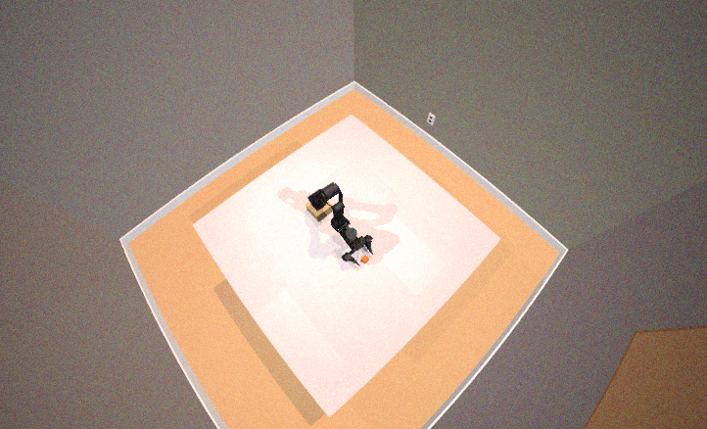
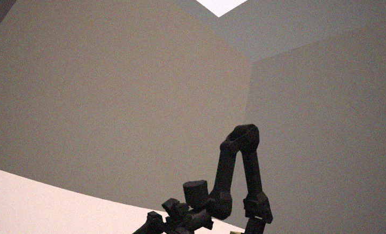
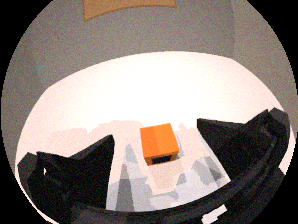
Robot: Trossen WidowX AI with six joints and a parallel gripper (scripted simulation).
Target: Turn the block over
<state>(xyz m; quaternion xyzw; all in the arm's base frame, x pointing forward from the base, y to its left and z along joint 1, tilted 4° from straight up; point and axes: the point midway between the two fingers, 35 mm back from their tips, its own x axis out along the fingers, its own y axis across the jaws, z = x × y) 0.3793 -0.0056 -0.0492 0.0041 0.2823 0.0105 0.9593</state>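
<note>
My gripper tip is now 20 mm past the orange block and 10 mm above it.
</note>
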